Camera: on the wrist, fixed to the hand. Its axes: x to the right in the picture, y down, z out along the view.
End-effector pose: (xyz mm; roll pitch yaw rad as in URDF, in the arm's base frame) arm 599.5 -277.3 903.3 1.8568 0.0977 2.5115
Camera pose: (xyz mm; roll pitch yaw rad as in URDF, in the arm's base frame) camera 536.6 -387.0 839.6 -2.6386 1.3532 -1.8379
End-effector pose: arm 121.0 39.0 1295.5 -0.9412 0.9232 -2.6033
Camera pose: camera 40.3 154.0 1312.7 -1.0720 -0.5237 3.0359
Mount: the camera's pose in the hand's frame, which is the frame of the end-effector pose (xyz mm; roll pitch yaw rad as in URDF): -7.5 -97.6 -102.3 0.1265 -0.0827 -1.5518
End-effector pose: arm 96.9 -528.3 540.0 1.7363 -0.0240 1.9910
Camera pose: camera -7.6 -581.1 460.4 2.7914 1.4775 3.0838
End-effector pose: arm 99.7 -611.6 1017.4 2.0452 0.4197 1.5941
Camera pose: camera -35.3 -637.9 983.8 -2.1703 1.0191 -2.3631
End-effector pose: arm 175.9 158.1 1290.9 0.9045 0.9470 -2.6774
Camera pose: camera 290.4 192.9 1215.2 -0.9830 0.4590 1.3266
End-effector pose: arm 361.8 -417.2 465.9 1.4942 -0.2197 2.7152
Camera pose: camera 308.5 -496.8 361.7 1.1185 1.2845 2.1187
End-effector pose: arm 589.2 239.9 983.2 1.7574 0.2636 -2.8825
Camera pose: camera 646.0 132.2 910.9 -1.8345 1.3055 -0.1474
